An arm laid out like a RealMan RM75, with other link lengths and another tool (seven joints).
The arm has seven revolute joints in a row. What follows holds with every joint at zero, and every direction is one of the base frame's. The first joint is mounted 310.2 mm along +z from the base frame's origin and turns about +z. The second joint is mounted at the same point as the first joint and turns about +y. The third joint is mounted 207.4 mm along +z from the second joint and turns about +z. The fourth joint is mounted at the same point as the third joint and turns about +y. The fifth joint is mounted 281.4 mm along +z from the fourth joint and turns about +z. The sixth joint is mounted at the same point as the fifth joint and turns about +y. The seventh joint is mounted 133.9 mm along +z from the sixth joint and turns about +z. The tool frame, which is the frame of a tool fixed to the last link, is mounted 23 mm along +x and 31 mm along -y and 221 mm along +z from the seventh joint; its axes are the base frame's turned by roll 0, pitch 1.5 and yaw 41 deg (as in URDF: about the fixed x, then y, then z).
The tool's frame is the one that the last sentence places.
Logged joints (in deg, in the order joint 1, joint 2, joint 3, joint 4, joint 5, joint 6, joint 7), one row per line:
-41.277 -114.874 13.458 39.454 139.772 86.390 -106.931
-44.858 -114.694 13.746 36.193 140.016 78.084 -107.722
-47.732 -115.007 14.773 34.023 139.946 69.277 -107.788
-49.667 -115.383 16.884 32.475 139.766 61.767 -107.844
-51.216 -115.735 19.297 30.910 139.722 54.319 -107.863
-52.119 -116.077 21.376 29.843 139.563 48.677 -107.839
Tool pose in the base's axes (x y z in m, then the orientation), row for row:
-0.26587 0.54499 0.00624 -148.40 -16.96 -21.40
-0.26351 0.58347 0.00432 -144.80 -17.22 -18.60
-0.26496 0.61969 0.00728 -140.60 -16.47 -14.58
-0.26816 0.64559 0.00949 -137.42 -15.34 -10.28
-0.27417 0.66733 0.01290 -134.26 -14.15 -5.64
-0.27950 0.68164 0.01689 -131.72 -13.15 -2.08
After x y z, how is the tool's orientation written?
As a rotation vector, in degrees.
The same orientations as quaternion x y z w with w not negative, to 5 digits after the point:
-0.95193 -0.10879 -0.13727 0.25130
-0.94446 -0.11232 -0.12132 0.28400
-0.93502 -0.10953 -0.09696 0.32301
-0.92728 -0.10351 -0.06937 0.35302
-0.91839 -0.09679 -0.03858 0.38170
-0.91029 -0.09088 -0.01437 0.40362

